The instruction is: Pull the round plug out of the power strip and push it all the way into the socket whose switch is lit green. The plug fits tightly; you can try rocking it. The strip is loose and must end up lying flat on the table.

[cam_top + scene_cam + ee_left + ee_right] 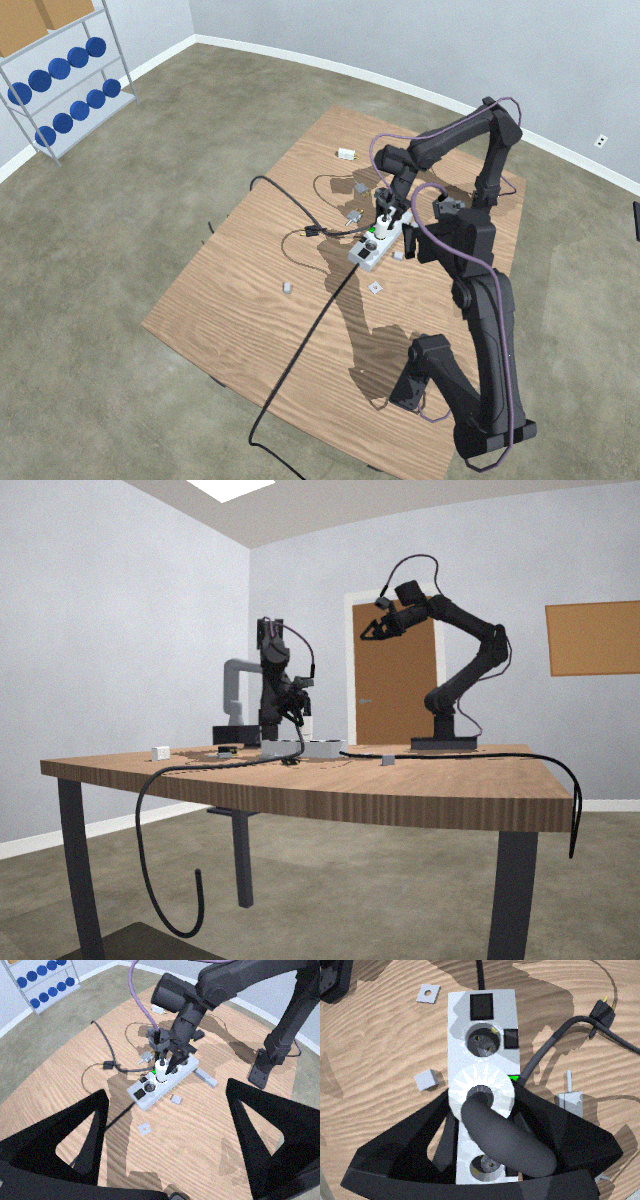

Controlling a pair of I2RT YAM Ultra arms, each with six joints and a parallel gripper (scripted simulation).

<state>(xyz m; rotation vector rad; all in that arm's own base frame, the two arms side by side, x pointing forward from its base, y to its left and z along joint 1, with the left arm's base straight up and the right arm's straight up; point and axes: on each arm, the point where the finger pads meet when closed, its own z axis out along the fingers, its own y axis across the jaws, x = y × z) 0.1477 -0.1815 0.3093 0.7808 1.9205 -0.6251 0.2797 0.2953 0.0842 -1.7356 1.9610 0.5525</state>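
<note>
My right gripper is now 1 cm above the white round plug. Round my right hand: white adapter 24 cm ahead, 29 cm to the right, 7 cm below; grey bar 11 cm behind, 10 cm to the right, 8 cm below.
</note>
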